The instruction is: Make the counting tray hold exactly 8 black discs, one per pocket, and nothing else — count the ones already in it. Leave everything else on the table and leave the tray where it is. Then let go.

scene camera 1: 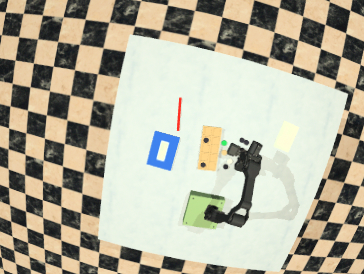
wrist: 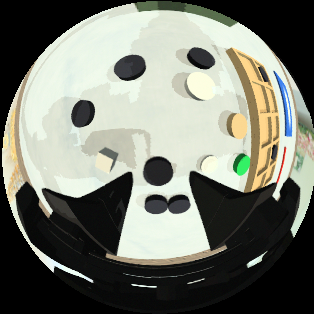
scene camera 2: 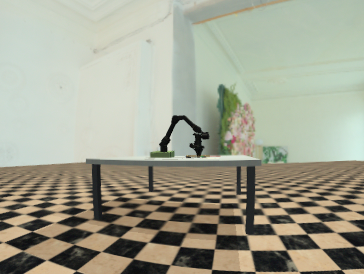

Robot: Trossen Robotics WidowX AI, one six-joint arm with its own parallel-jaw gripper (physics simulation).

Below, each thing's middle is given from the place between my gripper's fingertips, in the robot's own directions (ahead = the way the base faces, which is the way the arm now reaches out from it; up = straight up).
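Labels:
Tan counting tray (scene camera 1: 209,151) located 17 cm to the left of my hand and 6 cm behind it.

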